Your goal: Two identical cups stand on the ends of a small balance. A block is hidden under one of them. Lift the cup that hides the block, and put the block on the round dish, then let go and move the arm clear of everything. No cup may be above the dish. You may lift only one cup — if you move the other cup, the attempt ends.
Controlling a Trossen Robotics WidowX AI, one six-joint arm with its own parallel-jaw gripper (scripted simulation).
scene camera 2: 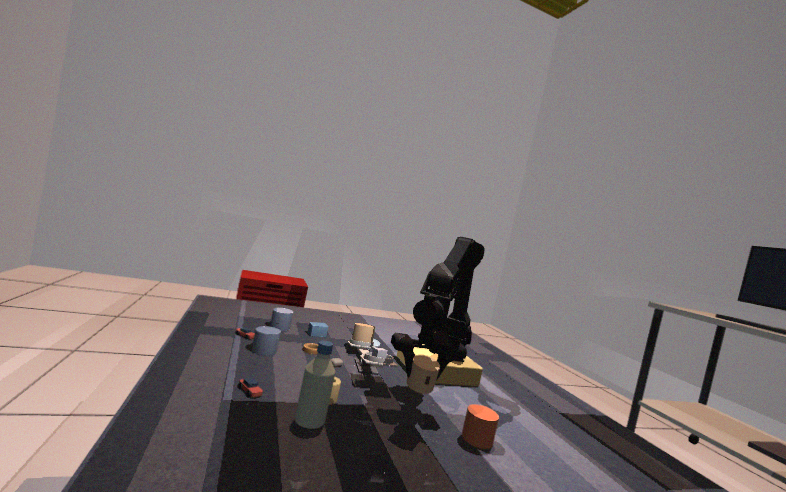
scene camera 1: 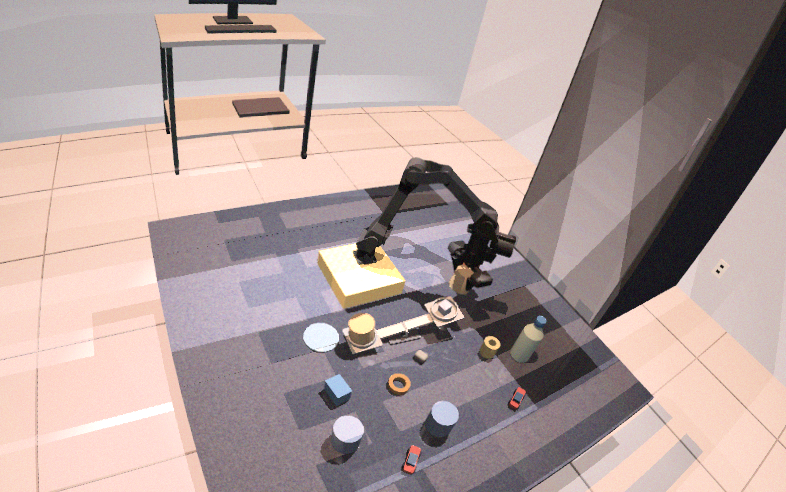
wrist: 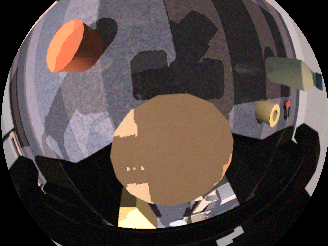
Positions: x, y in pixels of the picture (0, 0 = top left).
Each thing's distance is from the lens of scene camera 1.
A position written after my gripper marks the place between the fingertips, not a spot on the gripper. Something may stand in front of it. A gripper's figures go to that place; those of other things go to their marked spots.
my gripper (scene camera 1: 461, 282): 145 cm
tan cup (scene camera 1: 361, 325): 122 cm
